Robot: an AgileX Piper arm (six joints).
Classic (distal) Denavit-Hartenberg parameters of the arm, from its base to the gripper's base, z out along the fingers. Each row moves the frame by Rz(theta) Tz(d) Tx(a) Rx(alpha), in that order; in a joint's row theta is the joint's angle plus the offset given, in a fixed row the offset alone. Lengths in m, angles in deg.
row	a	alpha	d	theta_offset
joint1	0	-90	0.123	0
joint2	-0.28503	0	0	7.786
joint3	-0.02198	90	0	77.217
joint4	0	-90	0.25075	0
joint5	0	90	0	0
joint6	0	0	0.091	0
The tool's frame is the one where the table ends.
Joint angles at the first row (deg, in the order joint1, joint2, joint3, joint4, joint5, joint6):
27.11, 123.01, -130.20, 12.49, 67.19, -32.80
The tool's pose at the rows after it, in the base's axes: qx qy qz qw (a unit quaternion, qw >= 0); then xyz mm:
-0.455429 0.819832 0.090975 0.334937 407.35 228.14 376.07
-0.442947 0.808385 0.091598 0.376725 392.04 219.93 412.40
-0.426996 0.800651 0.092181 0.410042 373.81 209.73 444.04
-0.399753 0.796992 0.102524 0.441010 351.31 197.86 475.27
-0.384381 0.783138 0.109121 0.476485 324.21 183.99 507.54
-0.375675 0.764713 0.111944 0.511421 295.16 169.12 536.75
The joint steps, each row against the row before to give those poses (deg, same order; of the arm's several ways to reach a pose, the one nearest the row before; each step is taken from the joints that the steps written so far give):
0.00, -1.85, -4.47, -0.68, 2.39, 1.59
0.00, -3.36, -1.91, -0.22, 0.00, 1.25
0.00, -3.82, -0.53, -0.53, 0.00, 1.74
0.00, -4.34, 0.06, -0.21, 0.00, 3.32
0.00, -4.71, -0.09, 0.00, 0.00, 1.53
0.00, -4.67, -0.04, 0.00, 0.00, 0.52

